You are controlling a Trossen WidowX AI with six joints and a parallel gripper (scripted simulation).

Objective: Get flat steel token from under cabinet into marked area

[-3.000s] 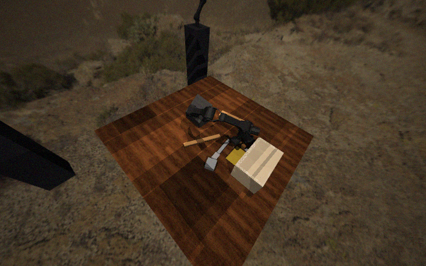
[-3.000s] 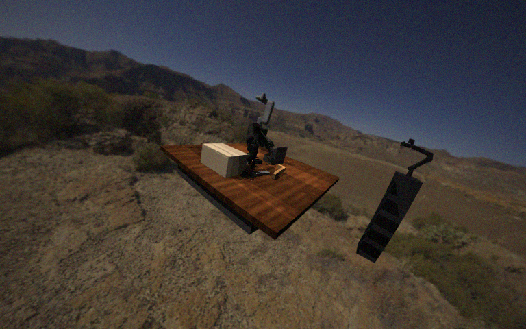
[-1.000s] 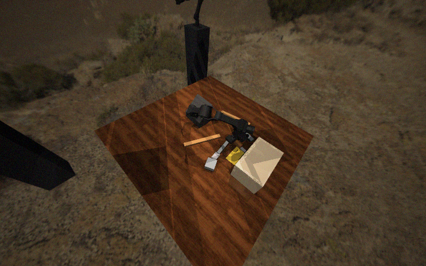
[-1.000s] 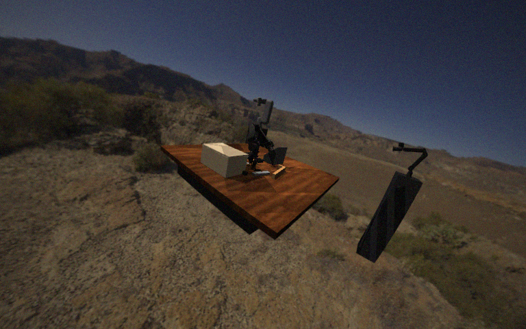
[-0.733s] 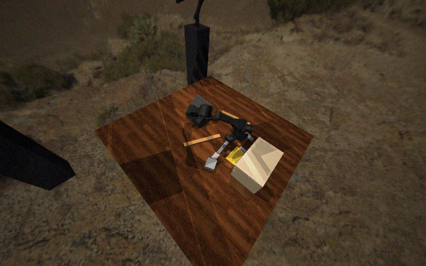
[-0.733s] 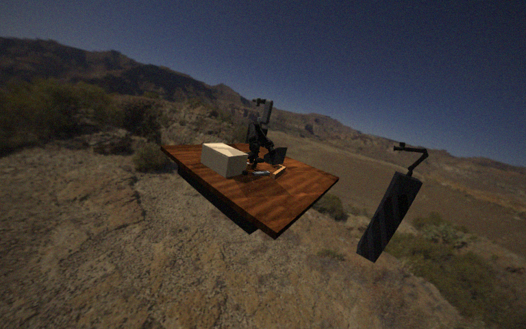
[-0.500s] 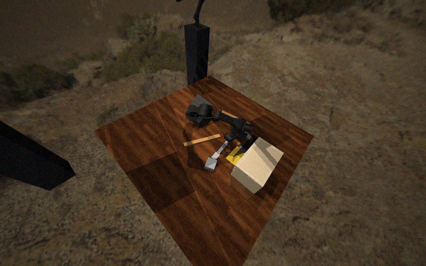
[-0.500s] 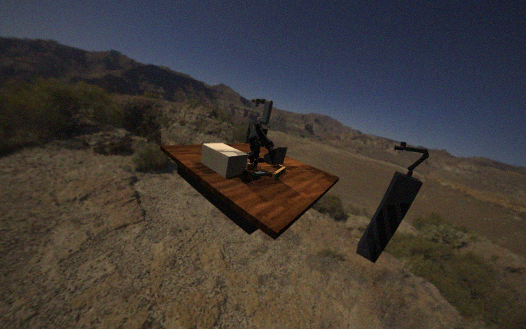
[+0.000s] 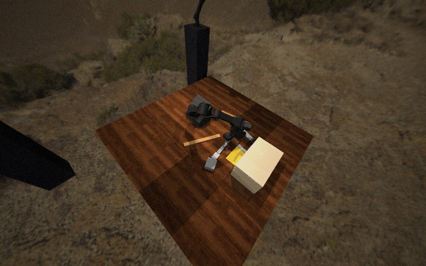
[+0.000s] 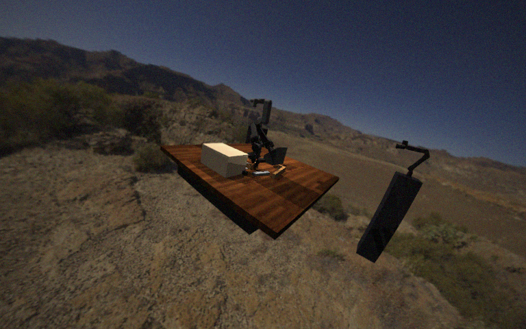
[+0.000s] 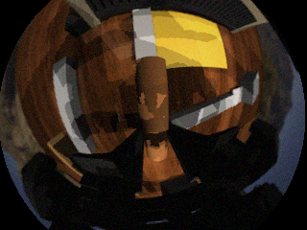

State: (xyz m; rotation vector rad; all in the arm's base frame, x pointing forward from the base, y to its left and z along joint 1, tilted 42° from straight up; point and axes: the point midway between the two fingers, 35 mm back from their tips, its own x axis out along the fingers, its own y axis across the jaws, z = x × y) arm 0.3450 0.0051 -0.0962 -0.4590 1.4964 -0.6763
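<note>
My gripper tip is now 120 mm to the right of the grey bar and 60 mm short of it. Also, from my gripper tip: wooden stick 180 mm to the right, 160 mm behind; grey block 290 mm to the right, 30 mm ahead, 10 mm above; grey scraper 160 mm to the right, 10 mm ahead.
</note>
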